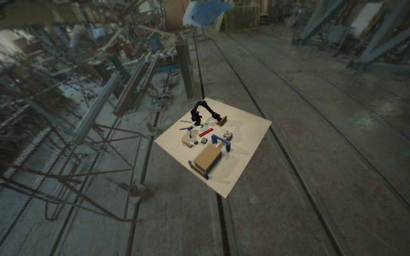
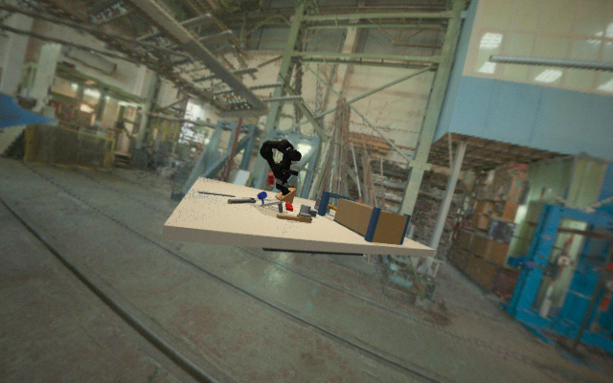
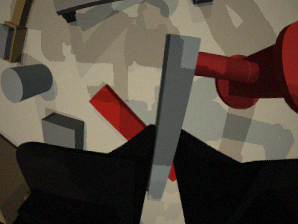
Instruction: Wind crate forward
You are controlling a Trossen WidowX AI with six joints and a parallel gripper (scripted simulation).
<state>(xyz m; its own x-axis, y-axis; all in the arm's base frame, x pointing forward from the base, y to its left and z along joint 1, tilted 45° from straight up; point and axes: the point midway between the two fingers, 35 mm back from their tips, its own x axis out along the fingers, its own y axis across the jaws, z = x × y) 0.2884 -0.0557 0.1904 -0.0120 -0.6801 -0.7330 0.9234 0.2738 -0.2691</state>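
Right now the winch handle is 1 cm to the right of my gripper tip and 1 cm above it. From my gripper tip the other things lie so: grey block (13 cm ahead, 16 cm to the left, 12 cm below); then red knob (2 cm behind, 6 cm to the right, 2 cm above); then red bar (2 cm behind, 9 cm to the left, 13 cm below).
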